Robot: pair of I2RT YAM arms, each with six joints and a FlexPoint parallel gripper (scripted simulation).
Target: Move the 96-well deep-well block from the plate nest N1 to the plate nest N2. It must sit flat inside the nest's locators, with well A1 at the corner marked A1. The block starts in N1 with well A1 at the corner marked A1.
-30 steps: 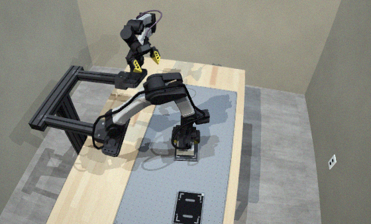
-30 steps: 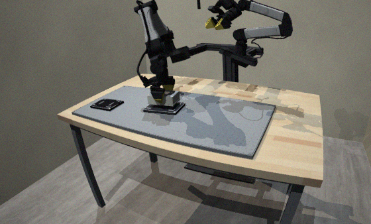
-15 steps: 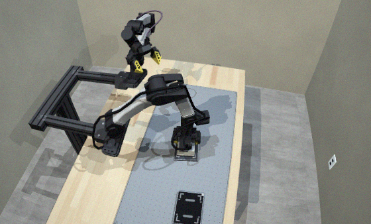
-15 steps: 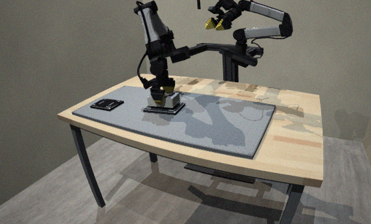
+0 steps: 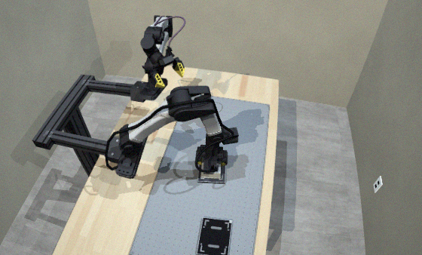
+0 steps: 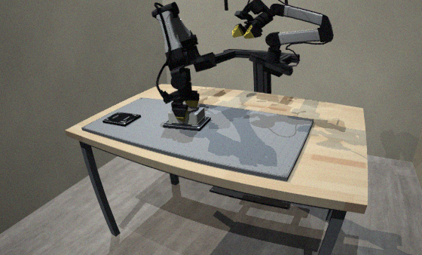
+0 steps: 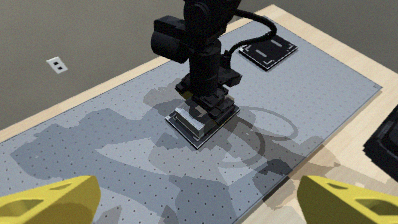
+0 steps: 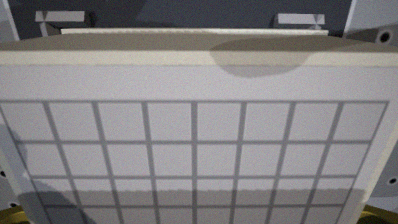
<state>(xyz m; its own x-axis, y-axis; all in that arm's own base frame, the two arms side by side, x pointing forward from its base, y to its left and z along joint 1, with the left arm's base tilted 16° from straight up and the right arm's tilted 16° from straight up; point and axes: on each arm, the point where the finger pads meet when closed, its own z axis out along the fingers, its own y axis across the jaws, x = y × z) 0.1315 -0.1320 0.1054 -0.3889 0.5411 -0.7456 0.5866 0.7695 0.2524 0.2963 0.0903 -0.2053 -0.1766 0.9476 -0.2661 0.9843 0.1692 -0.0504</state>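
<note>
Now: right hand 30 mm above the nest N2. The rest, counted from my right hand: pale deep-well block: right at my right hand; black nest N1: 50 mm ahead, 340 mm to the right, 30 mm below.
</note>
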